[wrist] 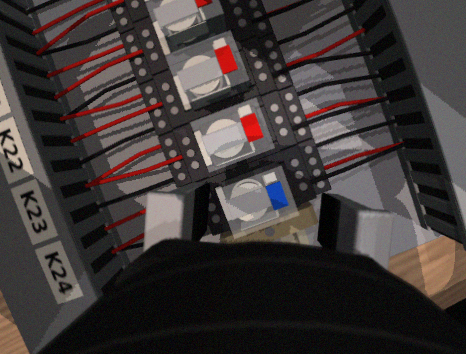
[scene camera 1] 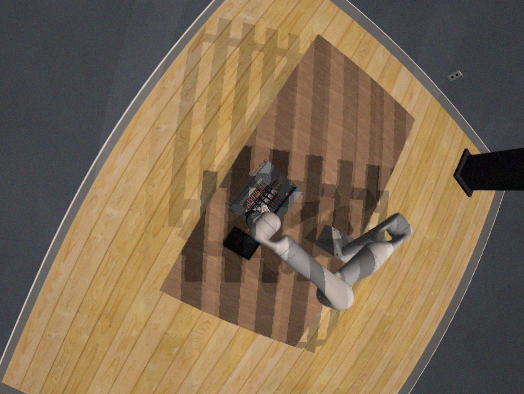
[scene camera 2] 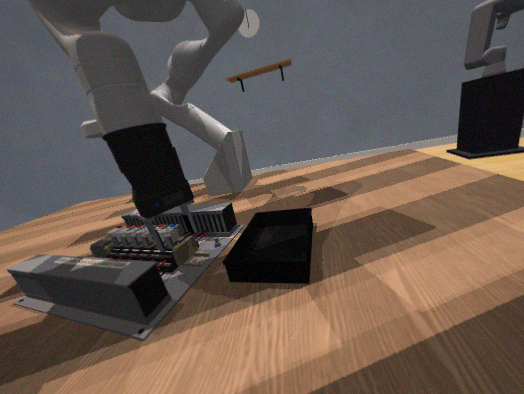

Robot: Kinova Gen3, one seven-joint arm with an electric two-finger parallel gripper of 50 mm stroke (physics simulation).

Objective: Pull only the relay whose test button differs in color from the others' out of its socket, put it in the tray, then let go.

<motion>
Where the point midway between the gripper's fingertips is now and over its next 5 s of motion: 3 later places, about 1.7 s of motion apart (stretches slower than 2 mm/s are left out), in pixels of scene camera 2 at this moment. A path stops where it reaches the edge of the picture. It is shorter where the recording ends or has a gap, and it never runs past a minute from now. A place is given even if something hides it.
The gripper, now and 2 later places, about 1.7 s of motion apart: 177,239; 165,212; 252,157
</motion>
